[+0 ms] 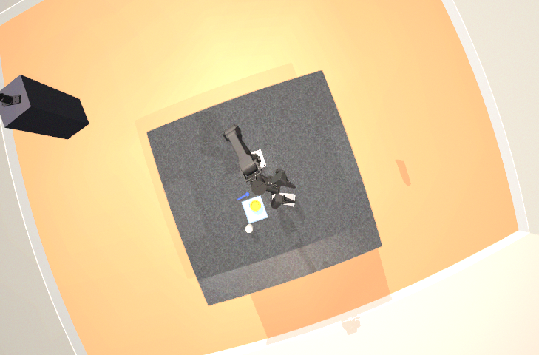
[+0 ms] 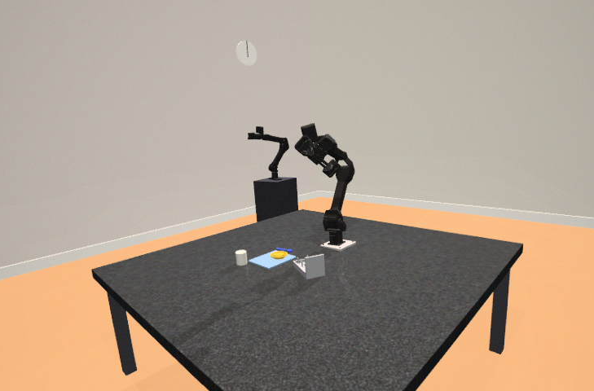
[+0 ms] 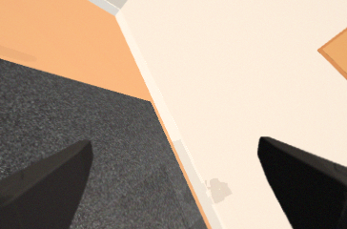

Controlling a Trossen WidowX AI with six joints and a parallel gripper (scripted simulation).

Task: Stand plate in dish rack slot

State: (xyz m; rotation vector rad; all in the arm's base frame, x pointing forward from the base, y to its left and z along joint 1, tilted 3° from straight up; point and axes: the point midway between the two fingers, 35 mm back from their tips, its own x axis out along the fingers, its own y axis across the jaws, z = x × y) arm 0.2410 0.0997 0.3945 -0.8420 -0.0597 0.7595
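My gripper tip is 10 mm past the yellow plate, 230 mm to the left of it and 380 mm above it. The rest, counted from my gripper tip: white cup 100 mm ahead, 340 mm to the right, 380 mm below; light blue mat 10 mm ahead, 250 mm to the right, 400 mm below; dish rack 40 mm ahead, 60 mm to the right, 380 mm below.
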